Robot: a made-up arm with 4 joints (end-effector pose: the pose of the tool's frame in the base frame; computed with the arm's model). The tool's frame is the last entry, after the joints. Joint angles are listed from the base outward.
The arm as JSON. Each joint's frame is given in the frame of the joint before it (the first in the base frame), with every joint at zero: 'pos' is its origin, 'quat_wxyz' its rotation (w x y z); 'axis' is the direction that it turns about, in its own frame. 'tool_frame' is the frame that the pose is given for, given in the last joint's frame.
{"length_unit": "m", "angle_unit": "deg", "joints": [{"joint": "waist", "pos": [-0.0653, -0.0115, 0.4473], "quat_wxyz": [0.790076, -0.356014, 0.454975, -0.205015], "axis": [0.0, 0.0, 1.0]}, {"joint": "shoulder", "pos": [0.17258, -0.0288, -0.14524], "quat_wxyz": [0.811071, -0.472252, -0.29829, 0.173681], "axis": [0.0, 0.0, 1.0]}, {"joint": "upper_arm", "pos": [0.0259, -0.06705, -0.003], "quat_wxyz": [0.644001, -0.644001, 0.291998, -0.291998], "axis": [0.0, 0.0, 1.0]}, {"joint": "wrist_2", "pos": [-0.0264, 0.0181, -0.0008], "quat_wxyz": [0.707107, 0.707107, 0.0, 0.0], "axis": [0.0, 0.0, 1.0]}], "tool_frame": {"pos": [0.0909, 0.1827, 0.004], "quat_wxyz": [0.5, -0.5, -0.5, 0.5]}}
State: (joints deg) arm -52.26 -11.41 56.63 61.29
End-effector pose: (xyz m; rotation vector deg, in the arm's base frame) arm -0.0753 -0.2555 0.3061 -82.04 49.21 84.94
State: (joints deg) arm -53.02 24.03 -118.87 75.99
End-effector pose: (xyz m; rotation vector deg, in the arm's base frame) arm -0.0824 -0.4612 0.5068 -29.21 -9.57 -88.63
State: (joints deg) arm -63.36 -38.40 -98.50 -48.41
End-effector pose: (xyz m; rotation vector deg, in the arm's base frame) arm -0.0346 -0.1181 0.4135 53.52 33.59 -28.68
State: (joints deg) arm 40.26 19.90 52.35 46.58
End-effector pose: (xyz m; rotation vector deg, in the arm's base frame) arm -0.2283 0.0125 0.1718 4.19 -2.54 147.82
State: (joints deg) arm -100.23 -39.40 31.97 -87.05
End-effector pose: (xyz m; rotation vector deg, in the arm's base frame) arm -0.2391 0.0757 0.6763 67.86 -23.02 88.63
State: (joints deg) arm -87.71 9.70 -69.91 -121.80
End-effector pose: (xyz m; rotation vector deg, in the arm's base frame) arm -0.0691 0.0173 0.6084 108.12 47.99 6.69
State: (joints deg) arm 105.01 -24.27 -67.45 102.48
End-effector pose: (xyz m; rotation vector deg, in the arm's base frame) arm -0.2326 0.0973 0.0670 29.09 87.57 -69.70
